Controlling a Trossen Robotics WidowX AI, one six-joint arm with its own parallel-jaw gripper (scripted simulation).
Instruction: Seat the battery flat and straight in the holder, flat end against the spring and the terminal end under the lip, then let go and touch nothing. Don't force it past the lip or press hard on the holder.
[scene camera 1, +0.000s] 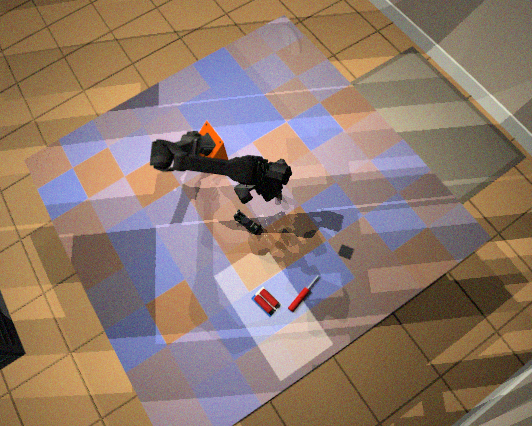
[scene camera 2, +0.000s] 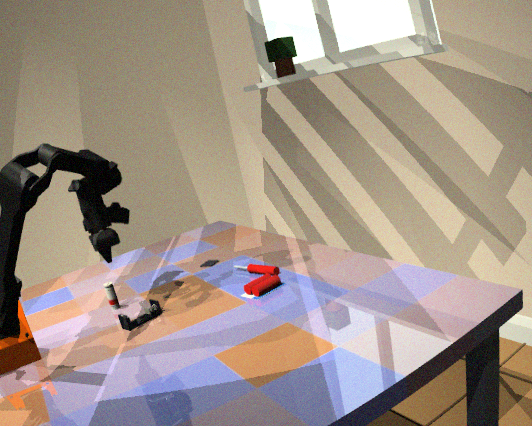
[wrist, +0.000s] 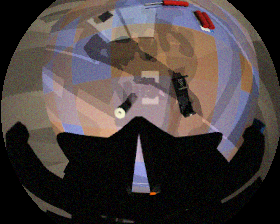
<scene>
My gripper (scene camera 2: 109, 262) is shut, holding nothing.
My gripper also shows in scene camera 1 (scene camera 1: 268, 190) and in the wrist view (wrist: 138, 120).
</scene>
